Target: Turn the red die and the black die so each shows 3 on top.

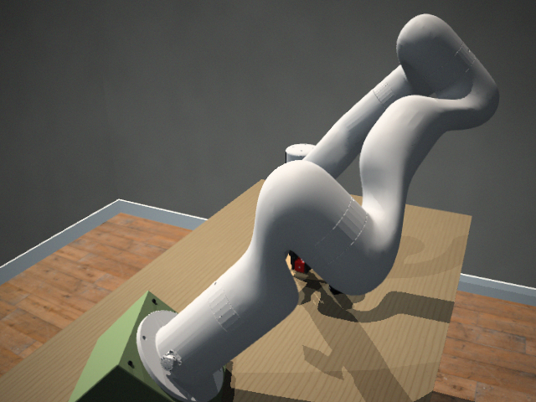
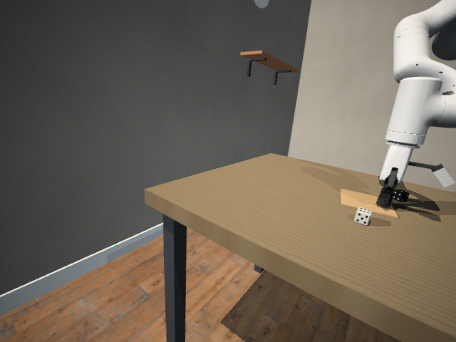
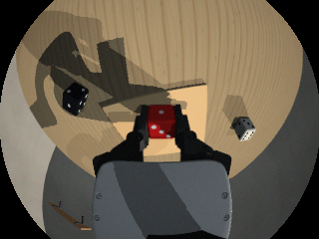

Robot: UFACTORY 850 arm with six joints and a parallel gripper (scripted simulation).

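Right now my hand is 1 cm above the red die. The rest, counted from my hand: tan mat 4 cm ahead, 3 cm below, 1 cm to the right; then black die 11 cm to the right, 5 cm behind, 2 cm below; then white die 15 cm to the left, 5 cm ahead, 2 cm below.
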